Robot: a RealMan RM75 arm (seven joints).
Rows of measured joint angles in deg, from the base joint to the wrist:
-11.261 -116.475 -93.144 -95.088 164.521 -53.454 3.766
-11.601 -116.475 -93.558 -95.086 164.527 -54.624 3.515
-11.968 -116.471 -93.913 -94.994 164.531 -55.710 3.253
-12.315 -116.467 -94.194 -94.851 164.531 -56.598 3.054
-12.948 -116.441 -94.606 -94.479 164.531 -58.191 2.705
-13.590 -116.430 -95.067 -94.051 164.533 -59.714 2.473
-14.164 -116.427 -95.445 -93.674 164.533 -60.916 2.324
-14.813 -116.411 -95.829 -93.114 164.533 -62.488 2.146
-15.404 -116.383 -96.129 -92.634 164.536 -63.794 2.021
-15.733 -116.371 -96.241 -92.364 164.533 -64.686 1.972
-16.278 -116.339 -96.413 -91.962 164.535 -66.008 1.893
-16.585 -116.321 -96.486 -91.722 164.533 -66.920 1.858
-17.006 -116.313 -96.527 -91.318 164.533 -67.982 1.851
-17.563 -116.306 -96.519 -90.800 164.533 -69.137 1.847
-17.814 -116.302 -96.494 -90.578 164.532 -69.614 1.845
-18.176 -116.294 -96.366 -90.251 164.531 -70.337 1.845
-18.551 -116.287 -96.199 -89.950 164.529 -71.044 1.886
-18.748 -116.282 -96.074 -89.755 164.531 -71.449 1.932
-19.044 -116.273 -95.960 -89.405 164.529 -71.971 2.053
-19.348 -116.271 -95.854 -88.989 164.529 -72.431 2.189
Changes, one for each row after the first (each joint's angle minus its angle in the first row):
-0.340 0.000 -0.414 0.002 0.006 -1.170 -0.251
-0.707 0.004 -0.769 0.094 0.010 -2.256 -0.513
-1.054 0.008 -1.050 0.237 0.010 -3.144 -0.712
-1.687 0.034 -1.462 0.609 0.010 -4.737 -1.061
-2.329 0.045 -1.923 1.037 0.012 -6.260 -1.293
-2.903 0.048 -2.301 1.414 0.012 -7.462 -1.442
-3.552 0.064 -2.685 1.974 0.012 -9.034 -1.620
-4.143 0.092 -2.985 2.454 0.015 -10.340 -1.745
-4.472 0.104 -3.097 2.724 0.012 -11.232 -1.794
-5.017 0.136 -3.269 3.126 0.014 -12.554 -1.873
-5.324 0.154 -3.342 3.366 0.012 -13.466 -1.908
-5.745 0.162 -3.383 3.770 0.012 -14.528 -1.915
-6.302 0.169 -3.375 4.288 0.012 -15.683 -1.919
-6.553 0.173 -3.350 4.510 0.011 -16.160 -1.921
-6.915 0.181 -3.222 4.837 0.010 -16.883 -1.921
-7.290 0.188 -3.055 5.138 0.008 -17.590 -1.880
-7.487 0.193 -2.930 5.333 0.010 -17.995 -1.834
-7.783 0.202 -2.816 5.683 0.008 -18.517 -1.713
-8.087 0.204 -2.710 6.099 0.008 -18.977 -1.577

